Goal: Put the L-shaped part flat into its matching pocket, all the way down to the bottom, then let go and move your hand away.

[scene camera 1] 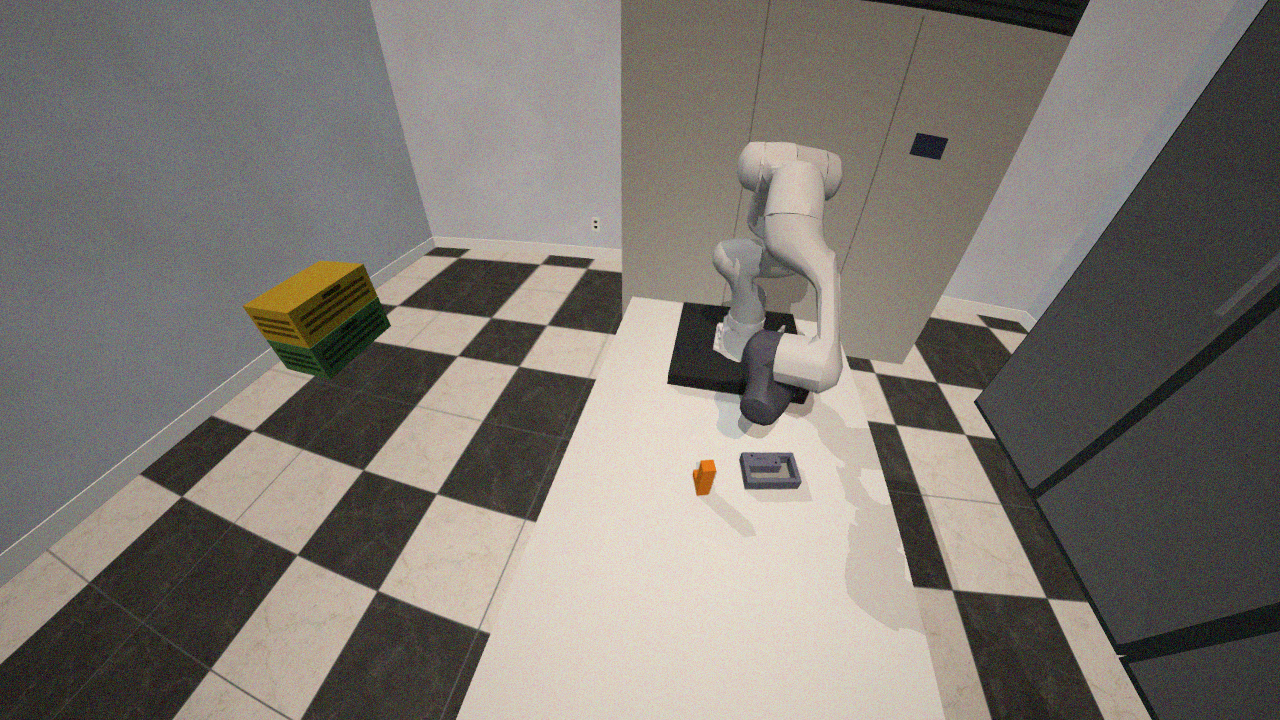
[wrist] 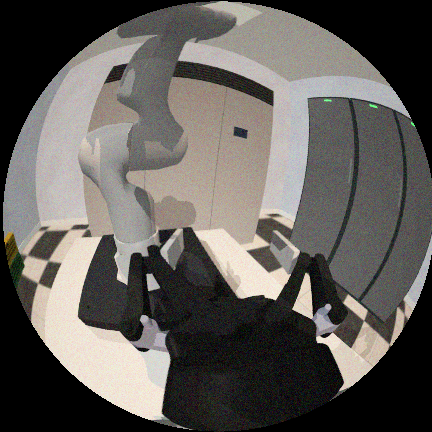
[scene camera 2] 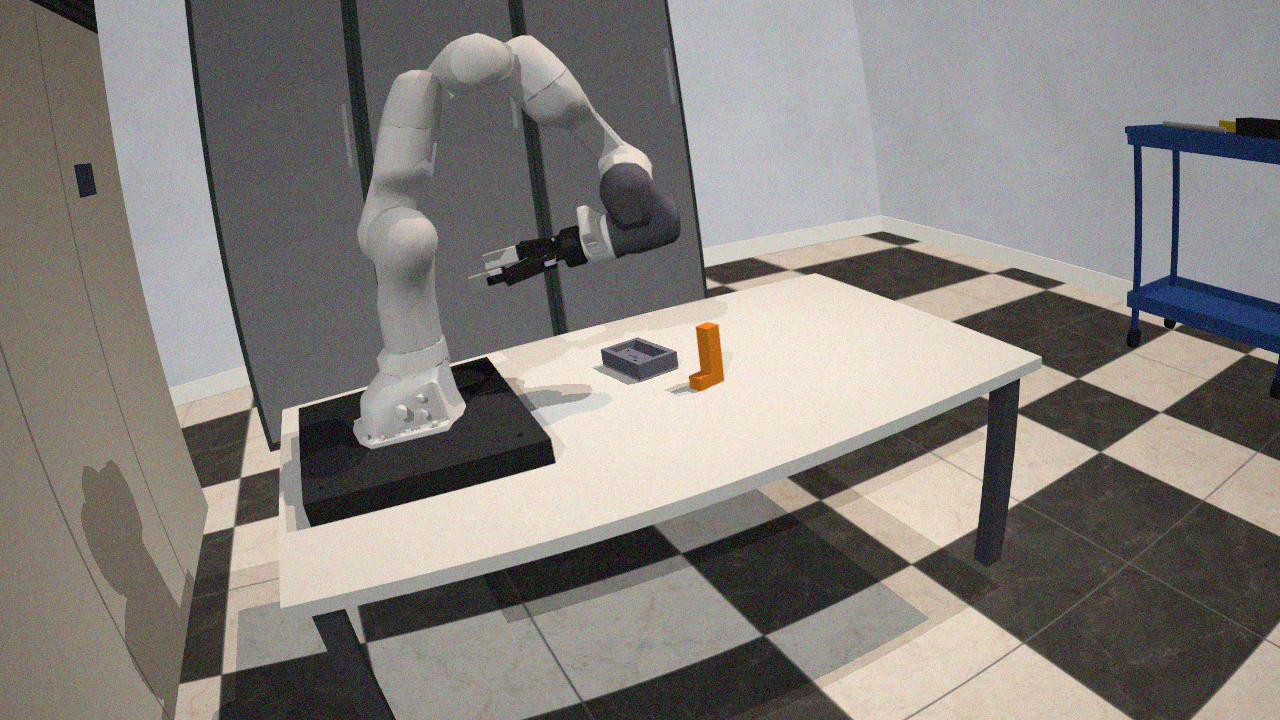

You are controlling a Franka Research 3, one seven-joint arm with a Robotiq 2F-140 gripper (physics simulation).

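Note:
The orange L-shaped part (scene camera 1: 705,478) (scene camera 2: 709,356) stands upright on the white table, its long leg up and its short leg on the table. The grey block with the pocket (scene camera 1: 770,483) (scene camera 2: 651,366) lies flat beside it, a small gap apart. My gripper (scene camera 2: 487,269) (wrist: 227,239) is open and empty. It hangs above the table, pointing back toward the arm's base, away from the part. In scene camera 1 the fingers are hidden behind the wrist. The part and the pocket do not show in the wrist view.
The white table (scene camera 1: 680,617) (scene camera 2: 805,340) carries the black base plate (scene camera 1: 693,358) (scene camera 2: 429,483) under the arm. Grey cabinets (scene camera 2: 268,179) (wrist: 325,175) stand alongside. Yellow and green crates (scene camera 1: 313,313) and a blue cart (scene camera 2: 1208,308) stand away from the table.

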